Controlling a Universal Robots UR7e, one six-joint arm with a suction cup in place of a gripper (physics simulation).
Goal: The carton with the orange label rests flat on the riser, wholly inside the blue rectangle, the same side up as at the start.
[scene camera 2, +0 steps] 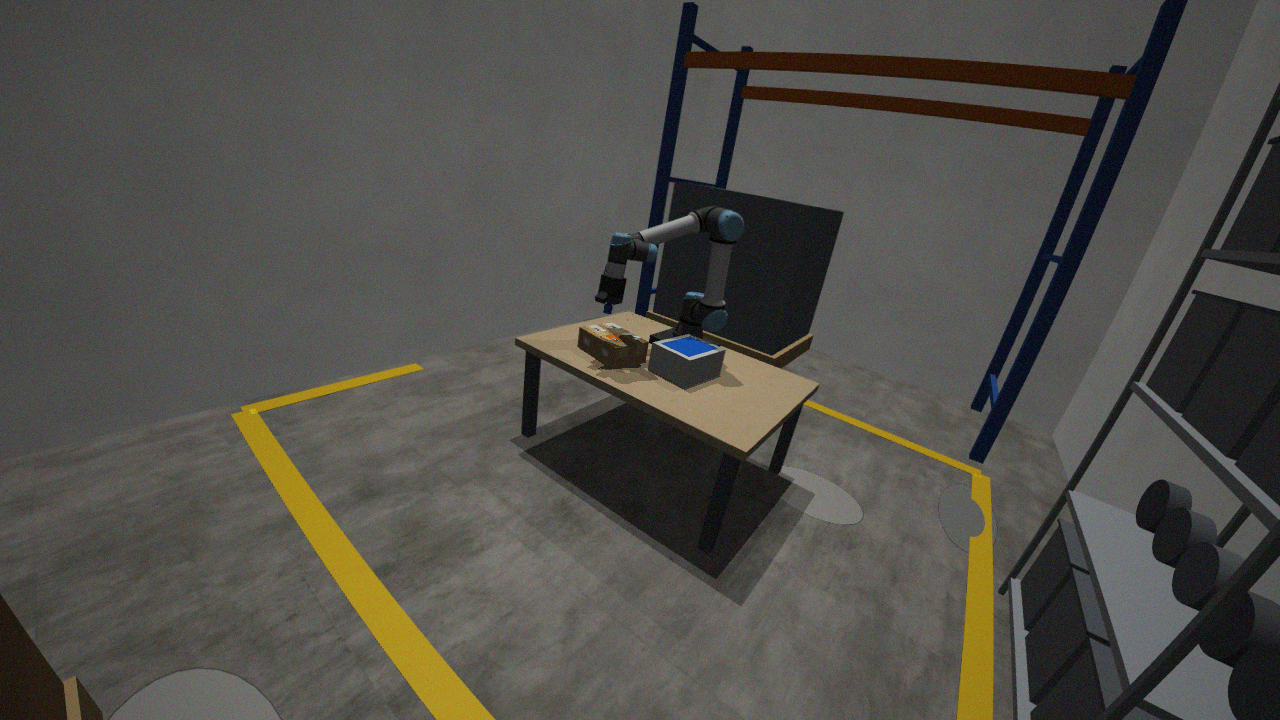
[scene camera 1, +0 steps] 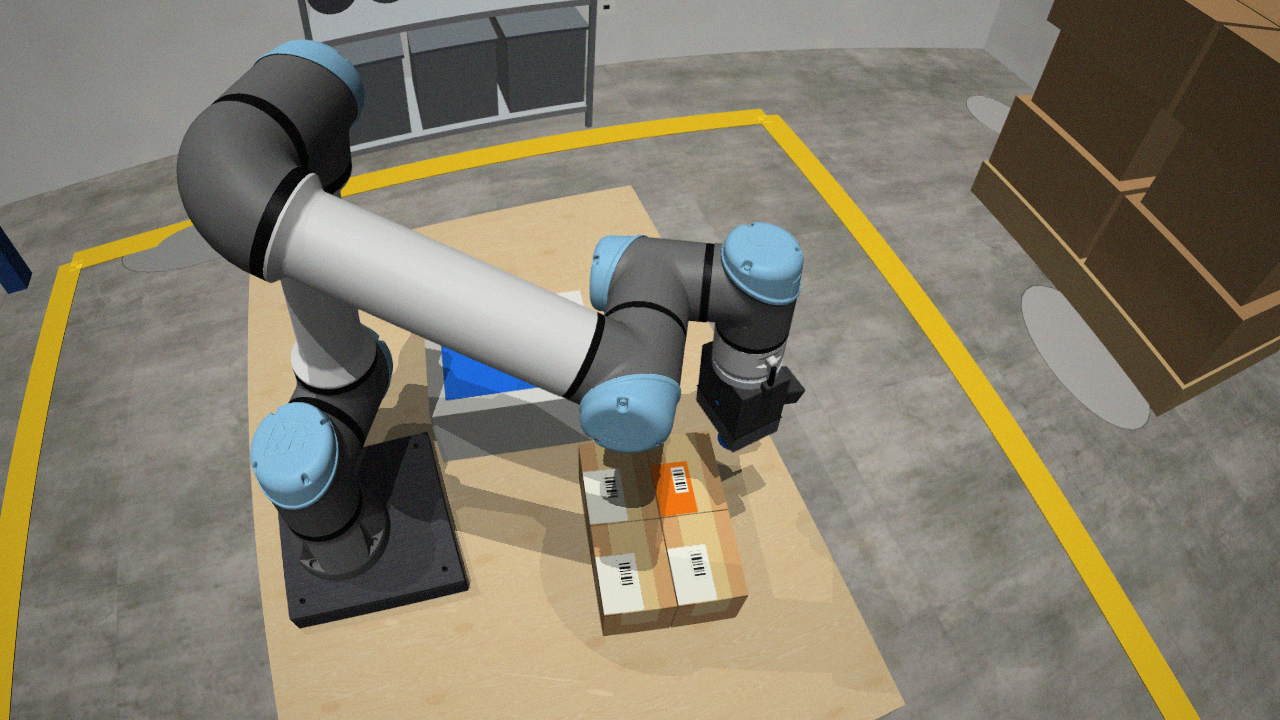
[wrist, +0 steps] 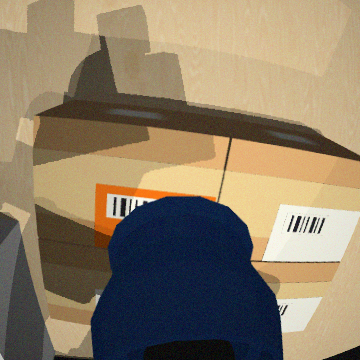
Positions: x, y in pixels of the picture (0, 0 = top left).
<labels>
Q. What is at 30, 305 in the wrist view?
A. A grey riser.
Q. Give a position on a grey riser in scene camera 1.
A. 475, 410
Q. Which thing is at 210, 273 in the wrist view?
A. The suction cup.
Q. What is the suction cup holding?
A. Nothing.
</labels>
